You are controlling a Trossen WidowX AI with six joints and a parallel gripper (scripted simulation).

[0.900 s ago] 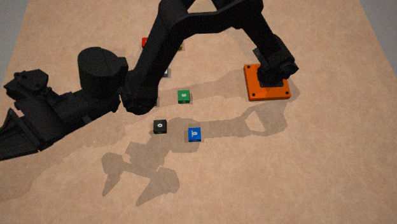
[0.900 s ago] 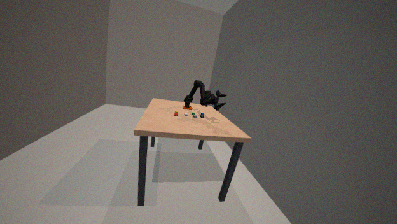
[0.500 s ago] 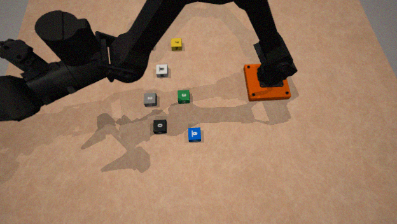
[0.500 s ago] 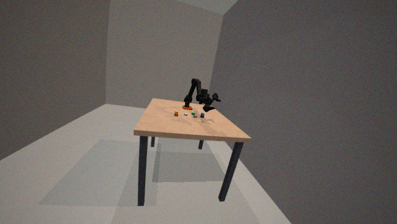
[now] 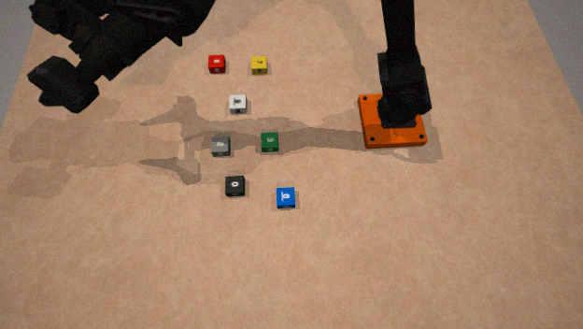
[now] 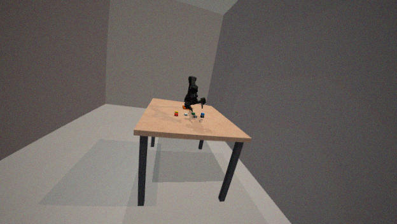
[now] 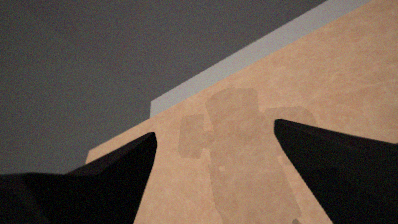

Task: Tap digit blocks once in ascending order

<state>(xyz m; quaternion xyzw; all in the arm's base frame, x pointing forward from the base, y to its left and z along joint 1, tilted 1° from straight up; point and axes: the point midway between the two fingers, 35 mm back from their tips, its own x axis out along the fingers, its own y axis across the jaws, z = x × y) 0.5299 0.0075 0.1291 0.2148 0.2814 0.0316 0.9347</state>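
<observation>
My gripper tip is 25 cm past the black block, 12 cm to the right of it and 12 cm above it. Round my gripper tip: red block: 20 cm behind, 15 cm to the right, 12 cm below; then grey block: 22 cm behind, 12 cm below, 4 cm to the left; then white block: 25 cm behind, 12 cm below, 5 cm to the right.
</observation>
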